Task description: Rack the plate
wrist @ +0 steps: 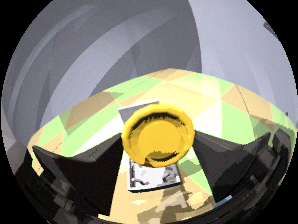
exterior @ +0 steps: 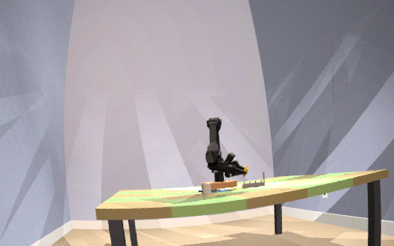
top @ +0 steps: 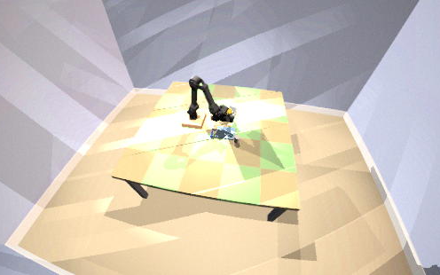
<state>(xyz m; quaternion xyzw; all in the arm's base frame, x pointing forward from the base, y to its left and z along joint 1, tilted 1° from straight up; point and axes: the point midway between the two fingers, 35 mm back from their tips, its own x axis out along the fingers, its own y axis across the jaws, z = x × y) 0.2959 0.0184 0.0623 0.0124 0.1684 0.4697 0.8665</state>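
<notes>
Now: the grey dish rack 7 cm below my gripper tip and 4 cm to the left of it. From my gripper tip the other things lie so: yellow plate (1 cm to the right); then cup (25 cm to the right, 7 cm below, 7 cm ahead); then light blue mat (17 cm to the right, 9 cm below, 2 cm behind).
</notes>
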